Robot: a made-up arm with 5 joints. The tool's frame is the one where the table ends. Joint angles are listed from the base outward.
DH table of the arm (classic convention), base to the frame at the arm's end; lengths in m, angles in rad. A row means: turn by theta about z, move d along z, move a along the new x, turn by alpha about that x. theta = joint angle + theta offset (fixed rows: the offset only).
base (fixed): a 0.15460, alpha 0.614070, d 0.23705, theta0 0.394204
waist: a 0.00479, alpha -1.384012, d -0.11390, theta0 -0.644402
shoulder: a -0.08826, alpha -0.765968, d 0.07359, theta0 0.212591
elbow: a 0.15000, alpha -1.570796, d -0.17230, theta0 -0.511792
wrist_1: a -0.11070, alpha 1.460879, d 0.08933, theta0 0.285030
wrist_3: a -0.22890, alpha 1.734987, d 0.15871, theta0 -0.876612
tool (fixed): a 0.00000, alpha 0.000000, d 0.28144, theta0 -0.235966
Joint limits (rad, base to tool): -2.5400..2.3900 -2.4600..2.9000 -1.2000..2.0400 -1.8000..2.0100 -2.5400..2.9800
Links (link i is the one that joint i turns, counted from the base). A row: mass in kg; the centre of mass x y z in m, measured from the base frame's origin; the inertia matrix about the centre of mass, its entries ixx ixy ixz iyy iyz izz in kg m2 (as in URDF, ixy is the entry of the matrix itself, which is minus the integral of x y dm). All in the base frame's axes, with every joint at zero. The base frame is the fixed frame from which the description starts. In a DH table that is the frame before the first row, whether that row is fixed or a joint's. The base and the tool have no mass.
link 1: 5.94; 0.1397 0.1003 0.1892; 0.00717 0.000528 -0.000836 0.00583 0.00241 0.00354
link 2: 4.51; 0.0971 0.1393 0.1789; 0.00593 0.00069 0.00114 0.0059 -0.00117 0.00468
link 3: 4.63; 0.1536 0.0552 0.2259; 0.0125 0.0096 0 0.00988 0 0.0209
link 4: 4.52; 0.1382 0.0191 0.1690; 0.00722 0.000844 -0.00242 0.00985 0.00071 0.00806
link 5: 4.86; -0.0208 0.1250 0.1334; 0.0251 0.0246 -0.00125 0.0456 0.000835 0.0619
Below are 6 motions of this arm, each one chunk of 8 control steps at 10 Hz.
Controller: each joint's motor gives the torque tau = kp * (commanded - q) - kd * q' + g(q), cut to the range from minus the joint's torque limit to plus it. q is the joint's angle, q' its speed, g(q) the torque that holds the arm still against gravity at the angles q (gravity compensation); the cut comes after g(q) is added. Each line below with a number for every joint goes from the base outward.
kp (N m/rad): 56 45 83 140 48
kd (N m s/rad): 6.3 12 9 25 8.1
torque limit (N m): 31 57 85 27 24
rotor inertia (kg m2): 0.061 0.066 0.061 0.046 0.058
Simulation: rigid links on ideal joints. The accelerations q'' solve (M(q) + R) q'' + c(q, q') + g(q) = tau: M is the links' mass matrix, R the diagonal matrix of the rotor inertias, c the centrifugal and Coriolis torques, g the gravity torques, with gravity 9.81 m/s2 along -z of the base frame. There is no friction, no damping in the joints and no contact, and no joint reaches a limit. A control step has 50 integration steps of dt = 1/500 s. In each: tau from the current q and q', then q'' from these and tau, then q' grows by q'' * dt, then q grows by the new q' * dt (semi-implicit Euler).
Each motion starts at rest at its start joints. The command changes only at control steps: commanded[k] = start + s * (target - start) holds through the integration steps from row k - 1 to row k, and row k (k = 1, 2, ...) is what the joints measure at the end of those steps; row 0 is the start. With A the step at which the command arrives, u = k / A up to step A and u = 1 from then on. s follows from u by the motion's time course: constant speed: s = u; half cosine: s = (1 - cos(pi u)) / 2; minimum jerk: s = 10 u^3 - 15 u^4 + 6 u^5; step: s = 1 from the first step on.
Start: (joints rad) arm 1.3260 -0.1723 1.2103 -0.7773 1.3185
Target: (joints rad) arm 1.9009 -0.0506 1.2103 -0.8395 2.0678
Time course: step
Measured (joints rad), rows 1 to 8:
1: 1.5783 -0.1836 1.2253 -0.8051 1.5972
2: 1.8179 -0.1191 1.2182 -0.8241 1.8358
3: 1.9119 -0.0786 1.2054 -0.8324 1.9580
4: 1.9237 -0.0615 1.2046 -0.8360 2.0154
5: 1.9124 -0.0559 1.2087 -0.8373 2.0431
6: 1.9032 -0.0542 1.2114 -0.8379 2.0565
7: 1.9000 -0.0533 1.2118 -0.8383 2.0627
8: 1.9000 -0.0525 1.2113 -0.8388 2.0655

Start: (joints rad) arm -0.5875 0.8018 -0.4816 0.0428 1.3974
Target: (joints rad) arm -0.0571 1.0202 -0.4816 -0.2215 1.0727
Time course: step
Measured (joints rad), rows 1 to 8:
1: -0.3304 0.8706 -0.4597 -0.0643 1.2798
2: -0.1267 0.9142 -0.4868 -0.1341 1.1651
3: -0.0597 0.9432 -0.4950 -0.1745 1.1079
4: -0.0505 0.9673 -0.4902 -0.1964 1.0863
5: -0.0538 0.9855 -0.4848 -0.2080 1.0791
6: -0.0563 0.9980 -0.4822 -0.2142 1.0763
7: -0.0570 1.0060 -0.4814 -0.2176 1.0749
8: -0.0571 1.0112 -0.4813 -0.2194 1.0740

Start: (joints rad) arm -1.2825 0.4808 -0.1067 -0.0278 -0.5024
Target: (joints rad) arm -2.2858 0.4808 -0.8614 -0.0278 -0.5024
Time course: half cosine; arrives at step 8
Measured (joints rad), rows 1 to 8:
1: -1.3022 0.4829 -0.1227 -0.0290 -0.5017
2: -1.3721 0.4871 -0.1770 -0.0309 -0.5002
3: -1.5004 0.4904 -0.2727 -0.0310 -0.4985
4: -1.6726 0.4920 -0.3987 -0.0289 -0.4968
5: -1.8611 0.4920 -0.5377 -0.0257 -0.4958
6: -2.0351 0.4901 -0.6695 -0.0233 -0.4972
7: -2.1687 0.4856 -0.7743 -0.0224 -0.5011
8: -2.2436 0.4790 -0.8353 -0.0231 -0.5062

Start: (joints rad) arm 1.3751 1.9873 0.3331 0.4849 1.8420
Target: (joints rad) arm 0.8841 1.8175 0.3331 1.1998 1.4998
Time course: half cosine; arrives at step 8
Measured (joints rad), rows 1 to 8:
1: 1.3656 1.9860 0.3337 0.4966 1.8364
2: 1.3318 1.9803 0.3348 0.5365 1.8169
3: 1.2697 1.9677 0.3353 0.6092 1.7809
4: 1.1866 1.9482 0.3350 0.7095 1.7309
5: 1.0950 1.9236 0.3339 0.8255 1.6733
6: 1.0089 1.8974 0.3325 0.9416 1.6167
7: 0.9412 1.8731 0.3311 1.0414 1.5700
8: 0.9018 1.8539 0.3301 1.1103 1.5400

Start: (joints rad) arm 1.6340 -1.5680 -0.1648 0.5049 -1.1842
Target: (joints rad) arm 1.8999 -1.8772 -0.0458 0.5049 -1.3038
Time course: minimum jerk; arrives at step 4
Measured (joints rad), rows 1 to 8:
1: 1.6476 -1.5776 -0.1575 0.5048 -1.1901
2: 1.7102 -1.6215 -0.1262 0.5043 -1.2152
3: 1.8062 -1.6901 -0.0836 0.5041 -1.2493
4: 1.8740 -1.7475 -0.0568 0.5044 -1.2710
5: 1.8989 -1.7874 -0.0470 0.5047 -1.2832
6: 1.9020 -1.8162 -0.0457 0.5048 -1.2922
7: 1.8999 -1.8370 -0.0471 0.5050 -1.2987
8: 1.8984 -1.8514 -0.0480 0.5051 -1.3026

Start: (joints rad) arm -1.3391 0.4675 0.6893 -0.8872 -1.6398
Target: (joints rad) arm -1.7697 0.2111 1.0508 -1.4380 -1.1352
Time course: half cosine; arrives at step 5
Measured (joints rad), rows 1 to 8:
1: -1.3501 0.4590 0.6994 -0.9103 -1.6246
2: -1.3957 0.4327 0.7424 -0.9841 -1.5672
3: -1.4874 0.3926 0.8292 -1.1012 -1.4604
4: -1.6100 0.3487 0.9396 -1.2270 -1.3308
5: -1.7258 0.3093 1.0308 -1.3174 -1.2283
6: -1.8024 0.2748 1.0754 -1.3648 -1.1766
7: -1.8325 0.2460 1.0836 -1.3914 -1.1576
8: -1.8266 0.2270 1.0754 -1.4083 -1.1506

